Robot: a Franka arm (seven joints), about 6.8 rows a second.
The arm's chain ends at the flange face. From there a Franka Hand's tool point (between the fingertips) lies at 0.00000 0.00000 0.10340 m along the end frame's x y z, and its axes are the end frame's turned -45 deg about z.
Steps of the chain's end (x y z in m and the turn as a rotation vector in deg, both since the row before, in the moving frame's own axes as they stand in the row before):
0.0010 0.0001 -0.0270 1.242 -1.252 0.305
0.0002 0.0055 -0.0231 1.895 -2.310 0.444
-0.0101 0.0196 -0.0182 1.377 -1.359 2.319
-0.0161 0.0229 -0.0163 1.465 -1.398 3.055
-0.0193 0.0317 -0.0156 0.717 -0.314 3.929
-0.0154 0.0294 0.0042 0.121 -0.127 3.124
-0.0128 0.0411 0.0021 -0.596 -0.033 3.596
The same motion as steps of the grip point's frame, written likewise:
0.0006 -0.0024 -0.0270 1.764 -0.007 0.305
-0.0043 -0.0013 -0.0232 2.973 -0.293 0.444
-0.0209 0.0032 -0.0183 1.935 0.013 2.319
-0.0274 0.0012 -0.0164 2.024 0.047 3.055
-0.0355 0.0075 -0.0156 0.729 0.285 3.929
-0.0317 0.0096 0.0042 0.175 -0.004 3.124
-0.0389 0.0207 0.0021 -0.398 -0.445 3.596

